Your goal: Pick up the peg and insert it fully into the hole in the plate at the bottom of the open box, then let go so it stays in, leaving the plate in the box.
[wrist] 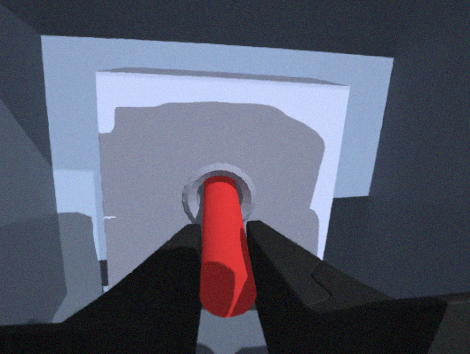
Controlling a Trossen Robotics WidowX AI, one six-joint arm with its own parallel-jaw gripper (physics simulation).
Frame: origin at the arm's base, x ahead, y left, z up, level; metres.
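Seen in the pictures: gripper, fingertip midpoint: [224,236].
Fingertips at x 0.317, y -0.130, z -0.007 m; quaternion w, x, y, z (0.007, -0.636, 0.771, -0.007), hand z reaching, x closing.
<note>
Offsets run from my fingertips to a thing's top centre. "pt": to the spot under its first point.
A red peg @(0.001 m left, 0.003 m back, 0.024 m up) [222,225] stands roughly upright between the two black fingers of my gripper [224,236], which is shut on it. The peg's far end is over or in the ringed hole @(pt 0.012 m right, 0.000 m ahead, 0.030 m down) [251,192] of the white plate @(0.001 m left, 0.000 m ahead, 0.030 m down) [150,150]; the ring shows around the tip on the upper, left and right sides. How deep the tip is cannot be told, and the near part of the hole is hidden by the peg and fingers. The plate lies at the bottom of the open box @(pt 0.087 m right, 0.004 m back, 0.040 m down) [425,150], with its near edge hidden by the fingers.
The dark box walls rise on the left, far and right sides of the plate. Strips of pale blue box floor @(pt 0.067 m left, 0.035 m ahead, 0.083 m down) [70,125] show left of, beyond and right of the plate. A shadow lies over much of the plate.
</note>
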